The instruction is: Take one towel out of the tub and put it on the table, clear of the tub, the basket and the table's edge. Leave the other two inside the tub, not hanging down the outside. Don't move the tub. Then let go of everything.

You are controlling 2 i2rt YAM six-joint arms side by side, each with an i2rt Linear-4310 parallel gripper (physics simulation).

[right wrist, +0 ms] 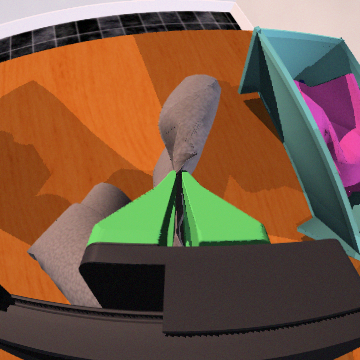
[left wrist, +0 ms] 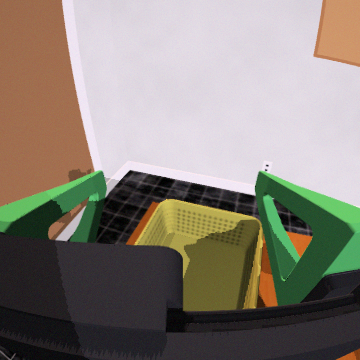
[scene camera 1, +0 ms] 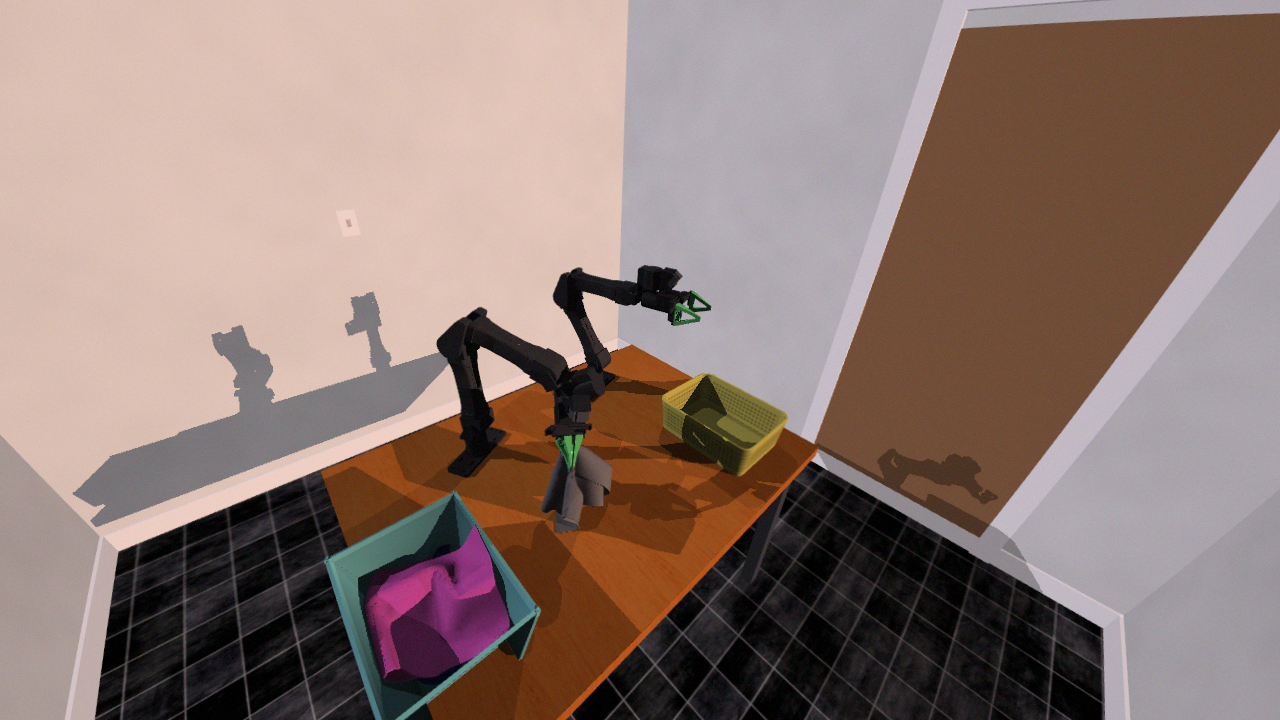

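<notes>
My right gripper [scene camera 1: 570, 458] [right wrist: 178, 179] is shut on the top of a grey towel [scene camera 1: 590, 474] [right wrist: 190, 110]. The towel hangs in folds over the table [scene camera 1: 640, 573] [right wrist: 100, 90], between the tub and the basket. Its lower end is close to the table top; I cannot tell if it touches. The teal tub [scene camera 1: 393, 537] [right wrist: 302, 145] stands apart from it, with magenta cloth [scene camera 1: 438, 617] [right wrist: 335, 105] inside its walls. I cannot make out two separate towels there. My left gripper [scene camera 1: 703, 313] [left wrist: 180, 178] is open and empty, high above the basket.
The yellow basket [scene camera 1: 707, 443] [left wrist: 200, 220] stands near the table's right end in scene camera 1. The table's front edge runs between the tub and the basket, with dark tiled floor [scene camera 1: 832, 573] beyond. The right forearm reaches past the left arm's base.
</notes>
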